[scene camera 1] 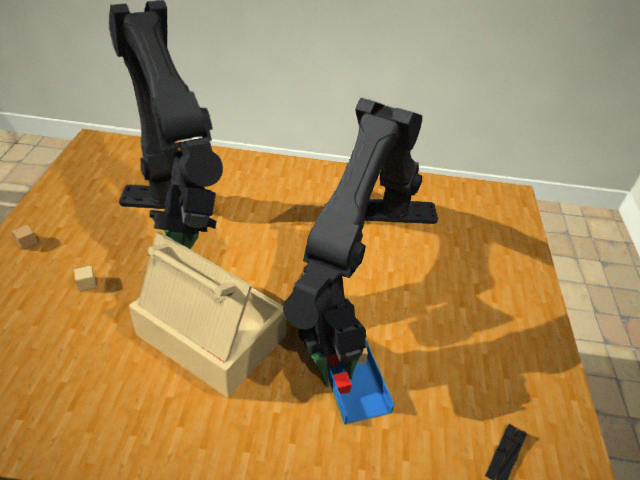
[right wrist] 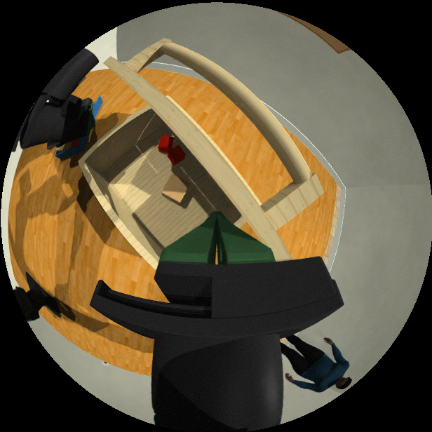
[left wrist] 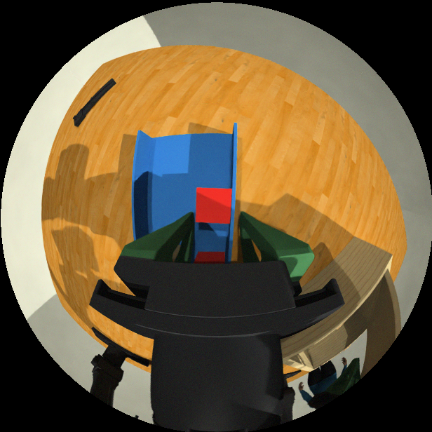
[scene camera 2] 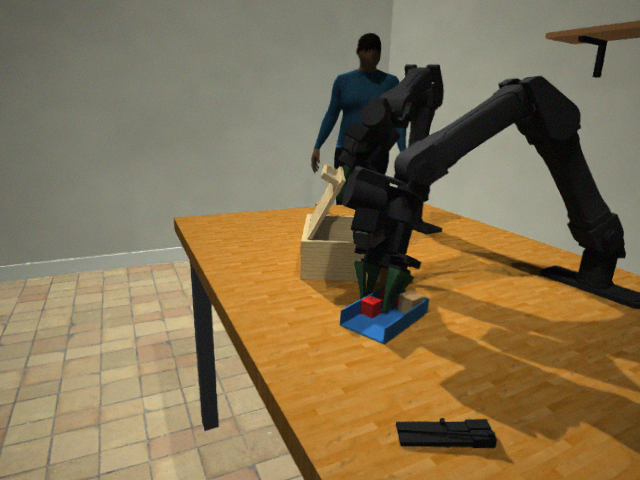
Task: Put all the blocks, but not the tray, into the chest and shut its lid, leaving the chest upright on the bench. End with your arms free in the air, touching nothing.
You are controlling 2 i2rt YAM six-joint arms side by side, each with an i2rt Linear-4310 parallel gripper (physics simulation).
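Places are measured from the left arm's base along level axes (x ahead, y left, z up), in centimetres.
Where they show: left gripper, fingertip midpoint: (scene camera 1: 337,380) (scene camera 2: 373,309); right gripper, fingertip midpoint: (scene camera 1: 175,272) (scene camera 2: 338,199); left arm's base, link origin: (scene camera 1: 394,212) (scene camera 2: 592,287).
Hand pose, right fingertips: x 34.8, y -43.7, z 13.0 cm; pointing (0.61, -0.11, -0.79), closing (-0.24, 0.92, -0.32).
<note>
Each offset is from my right fingertips to the top centre of the thing.
The wooden chest @[dz +8.2, dx +3.2, dy +5.9 cm] (scene camera 1: 180,353) (scene camera 2: 330,260) stands upright, its lid (scene camera 1: 191,304) (scene camera 2: 324,207) (right wrist: 200,150) tilted open. In the right wrist view two red blocks (right wrist: 166,143) (right wrist: 176,154) and a tan block (right wrist: 175,188) lie inside. The blue tray @[dz -10.2, dx +12.2, dy +31.8 cm] (scene camera 1: 368,400) (scene camera 2: 361,326) (left wrist: 170,160) holds a red block @[dz -10.2, dx +13.4, dy +29.4 cm] (scene camera 1: 342,383) (scene camera 2: 371,306) (left wrist: 214,205), a partly hidden red block @[dz -10.2, dx +7.9, dy +27.9 cm] (scene camera 1: 333,360) (left wrist: 210,257) and a tan block @[dz -9.5, dx +7.0, dy +32.3 cm] (scene camera 1: 363,355) (scene camera 2: 410,300). My left gripper (scene camera 2: 375,303) (left wrist: 216,217) is open over the tray's side wall, fingertips beside the nearer red block. My right gripper (right wrist: 216,217) is shut and empty by the raised lid.
Two more wooden blocks @[dz -9.8, dx -18.8, dy -35.2 cm] (scene camera 1: 24,236) @[dz -9.8, dx -8.1, dy -19.9 cm] (scene camera 1: 85,277) lie on the bench at the left of scene camera 1. A black object @[dz -11.3, dx +24.5, dy +55.3 cm] (scene camera 1: 506,453) (scene camera 2: 445,432) (left wrist: 95,102) lies near the bench's front right corner. A person (scene camera 2: 359,98) stands behind the bench.
</note>
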